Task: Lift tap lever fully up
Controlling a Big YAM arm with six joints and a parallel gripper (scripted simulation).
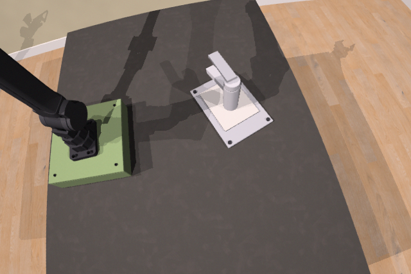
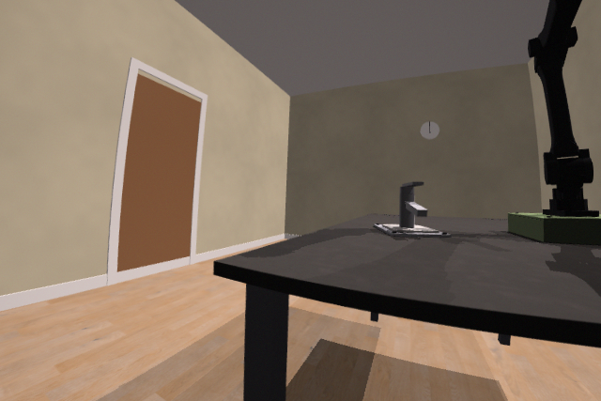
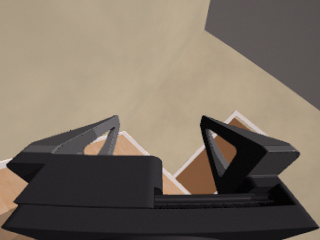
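My gripper is now 11 cm short of the lever, 47 cm to the left of it and 46 cm above it. The rest, counted from my hand: grey tap: 12 cm ahead, 50 cm to the right, 51 cm below.
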